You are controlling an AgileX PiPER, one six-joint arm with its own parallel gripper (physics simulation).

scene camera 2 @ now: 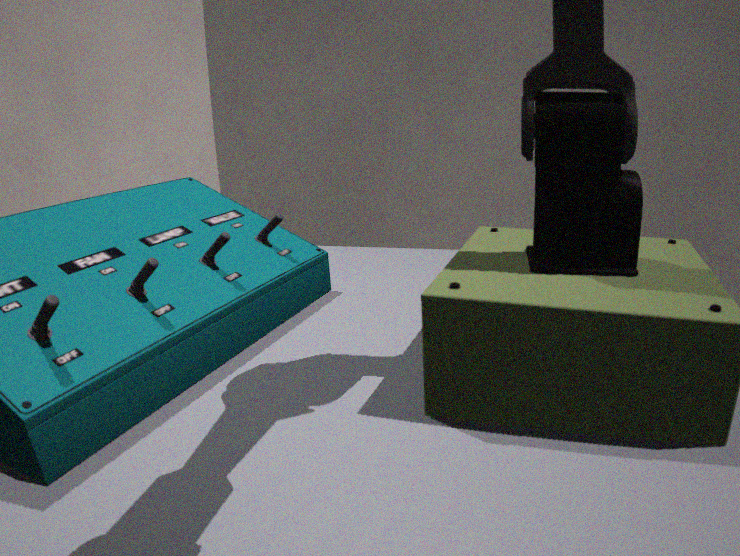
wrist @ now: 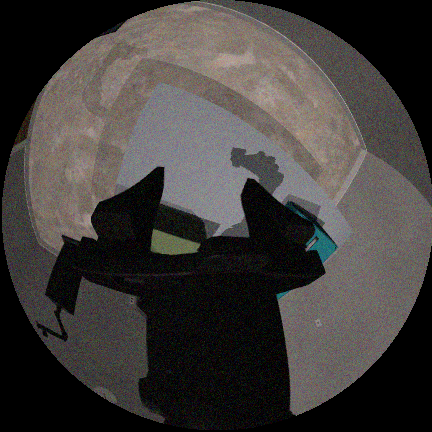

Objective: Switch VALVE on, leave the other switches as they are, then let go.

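Note:
The teal switch panel (scene camera 2: 179,206) (wrist: 326,246) stands at the left in the scene view, with part of it showing behind a finger in the wrist view. Levers beside the part-cut label ending in "HT" (scene camera 2: 16,286), the FAN label (scene camera 2: 91,259) and two blurred labels (scene camera 2: 165,235) (scene camera 2: 222,217) all lean alike, toward the lower OFF side. I cannot read VALVE on either blurred label; the farthest lever (scene camera 2: 270,230) stands by the last. My gripper (wrist: 204,180) is open with nothing between its fingers, away from the panel. It is out of the scene view.
The green base block (scene camera 2: 574,370) (wrist: 175,243) carries the black arm (scene camera 2: 586,185) at the right of the scene view. The panel's raised front edge (scene camera 2: 179,352) faces the block across the pale table (scene camera 2: 382,496). The arm's shadow (scene camera 2: 263,388) lies between them. Walls stand behind.

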